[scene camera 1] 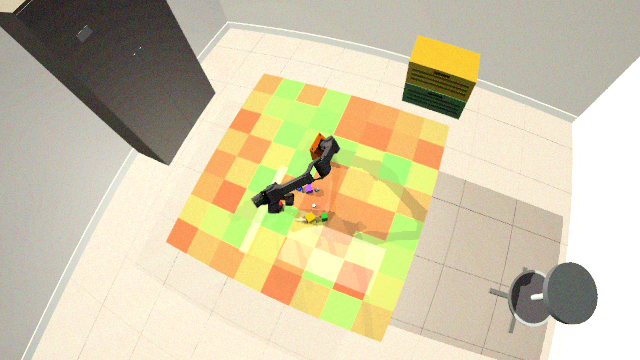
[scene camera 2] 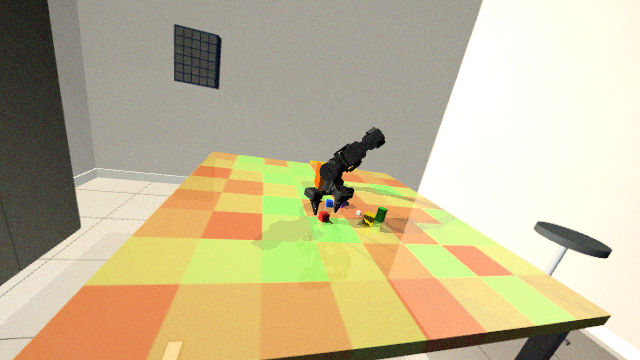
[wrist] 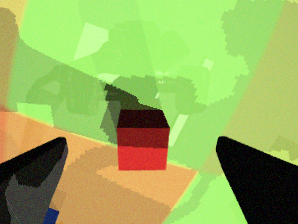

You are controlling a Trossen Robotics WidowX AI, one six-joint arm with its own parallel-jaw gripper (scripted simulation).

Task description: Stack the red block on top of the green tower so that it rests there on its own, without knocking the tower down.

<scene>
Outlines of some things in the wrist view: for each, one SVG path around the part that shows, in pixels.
The gripper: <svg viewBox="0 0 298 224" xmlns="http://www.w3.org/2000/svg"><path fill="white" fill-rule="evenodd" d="M65 137L56 137L56 139L41 144L35 149L32 148L28 152L21 153L20 156L17 155L15 159L12 157L11 160L0 164L0 224L44 224L45 214L47 214L49 204L51 204L53 193L55 193L57 185L60 183L59 180L63 176L61 173L64 171L65 161L67 161L68 143ZM218 137L216 147L218 160L220 160L222 171L225 172L223 175L225 175L230 189L234 192L235 200L238 201L239 209L242 209L243 217L245 217L247 224L298 224L298 165L278 159L278 157L273 157L270 153L267 155L267 153L258 151L258 149L247 147L241 141L231 140L226 136Z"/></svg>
A red block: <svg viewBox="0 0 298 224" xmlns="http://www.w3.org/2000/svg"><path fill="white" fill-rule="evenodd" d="M120 109L116 128L118 171L166 171L170 127L162 109Z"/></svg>
</scene>
